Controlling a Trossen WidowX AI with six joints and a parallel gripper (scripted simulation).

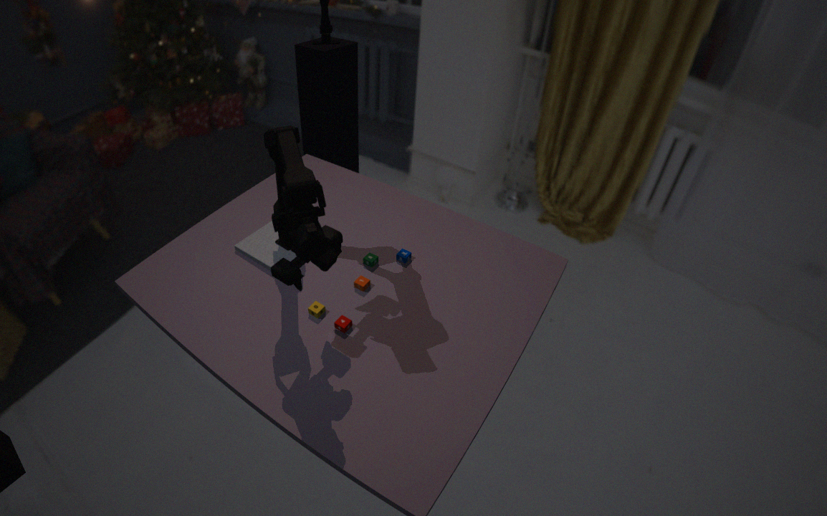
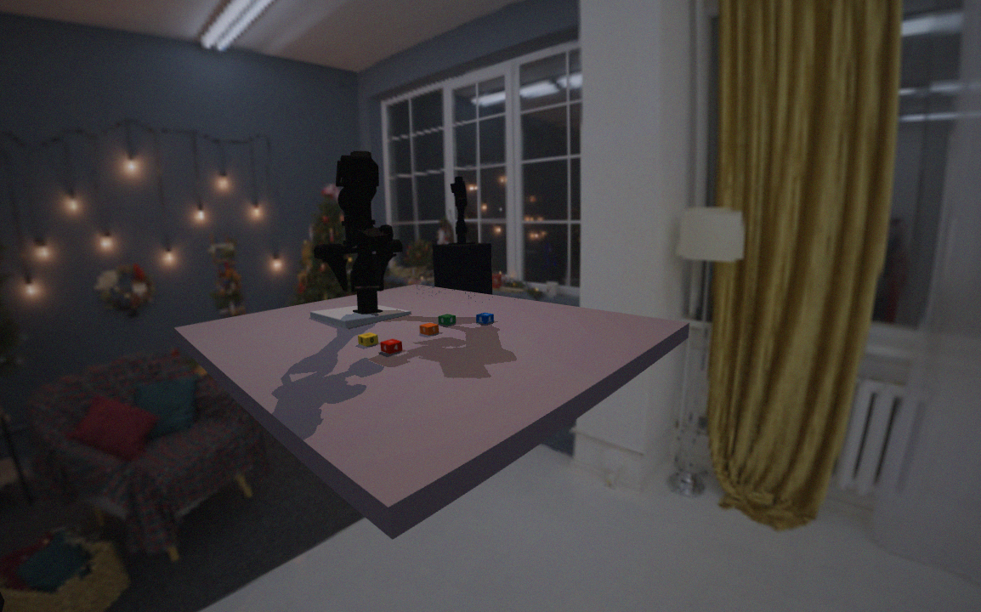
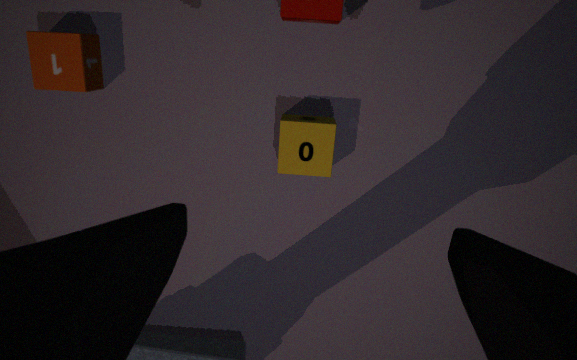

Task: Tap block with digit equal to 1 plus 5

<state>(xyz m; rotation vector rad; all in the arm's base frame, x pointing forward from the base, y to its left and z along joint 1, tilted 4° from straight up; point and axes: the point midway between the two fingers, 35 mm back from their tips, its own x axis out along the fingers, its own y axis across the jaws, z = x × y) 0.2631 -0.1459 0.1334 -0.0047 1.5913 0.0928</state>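
Now: gripper tip 50 mm short of the blue block, 310 mm to the right of it and 110 mm above it. The rest, counted from my gripper tip: red block: 80 mm ahead, 10 mm to the left, 110 mm below; then orange block: 30 mm ahead, 150 mm to the left, 110 mm below; then yellow block: 110 mm below.
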